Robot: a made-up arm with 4 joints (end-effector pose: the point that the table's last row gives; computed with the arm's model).
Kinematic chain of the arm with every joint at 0, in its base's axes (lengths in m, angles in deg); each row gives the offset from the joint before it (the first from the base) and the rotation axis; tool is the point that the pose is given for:
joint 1: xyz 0 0 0.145 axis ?
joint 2: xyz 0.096 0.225 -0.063 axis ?
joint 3: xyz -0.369 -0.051 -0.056 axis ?
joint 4: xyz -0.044 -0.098 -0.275 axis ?
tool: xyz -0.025 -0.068 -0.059
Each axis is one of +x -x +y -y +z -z.
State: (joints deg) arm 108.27 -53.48 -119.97 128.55
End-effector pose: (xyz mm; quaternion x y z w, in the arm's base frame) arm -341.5 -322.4 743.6 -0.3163 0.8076 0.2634 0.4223
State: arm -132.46 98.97 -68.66 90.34
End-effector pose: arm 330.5 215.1 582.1 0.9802 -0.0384 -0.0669 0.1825
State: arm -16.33 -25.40 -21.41 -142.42
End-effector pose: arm -380.3 193.0 -366.2 0.1099 0.1385 0.8266 0.5343
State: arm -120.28 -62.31 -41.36 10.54
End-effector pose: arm -393.4 -627.4 -302.5 -0.5761 -0.3236 -0.5521 0.5085
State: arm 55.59 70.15 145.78 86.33
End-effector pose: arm 187.1 -21.0 279.6 -0.9635 0.1530 0.1275 0.1786
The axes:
joint 1: +x
joint 2: +z
joint 3: -y
joint 4: -z

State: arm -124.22 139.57 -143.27 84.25
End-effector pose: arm 544.2 170.9 10.4 0.6585 0.0364 -0.3814 0.6477
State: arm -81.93 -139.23 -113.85 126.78
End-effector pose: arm 523.6 191.2 -545.2 -0.3126 -0.3674 0.8475 0.2215
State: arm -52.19 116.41 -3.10 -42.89
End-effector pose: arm 468.6 -381.3 -100.3 -0.0935 0.4520 0.8736 0.1542
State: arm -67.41 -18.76 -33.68 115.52
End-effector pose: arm -534.6 -188.8 -298.1 -0.3865 -0.3293 -0.8405 0.1891
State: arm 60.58 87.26 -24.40 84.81
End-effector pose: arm 196.9 135.4 -380.6 0.3108 0.0021 0.0254 0.9501
